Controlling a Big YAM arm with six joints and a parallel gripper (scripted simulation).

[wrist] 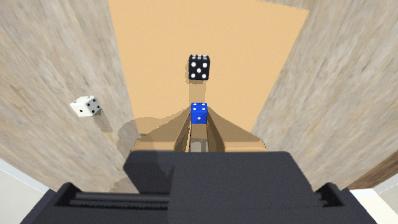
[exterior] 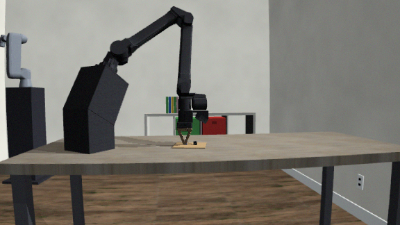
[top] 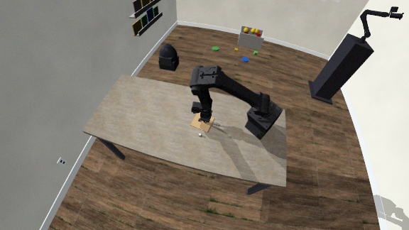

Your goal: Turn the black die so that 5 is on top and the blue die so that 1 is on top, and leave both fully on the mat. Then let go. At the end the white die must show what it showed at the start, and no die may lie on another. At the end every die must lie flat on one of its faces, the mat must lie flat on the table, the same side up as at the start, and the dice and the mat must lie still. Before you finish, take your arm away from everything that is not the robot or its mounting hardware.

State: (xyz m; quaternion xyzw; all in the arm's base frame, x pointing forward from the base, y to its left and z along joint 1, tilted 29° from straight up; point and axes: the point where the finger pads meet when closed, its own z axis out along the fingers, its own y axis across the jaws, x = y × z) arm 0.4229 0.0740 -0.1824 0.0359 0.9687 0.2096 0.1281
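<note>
My hand is right at the blue die. Round my hand: black die (5 cm ahead); then white die (12 cm to the left, 1 cm below, 1 cm ahead); then tan mat (2 cm ahead, 1 cm below).
</note>
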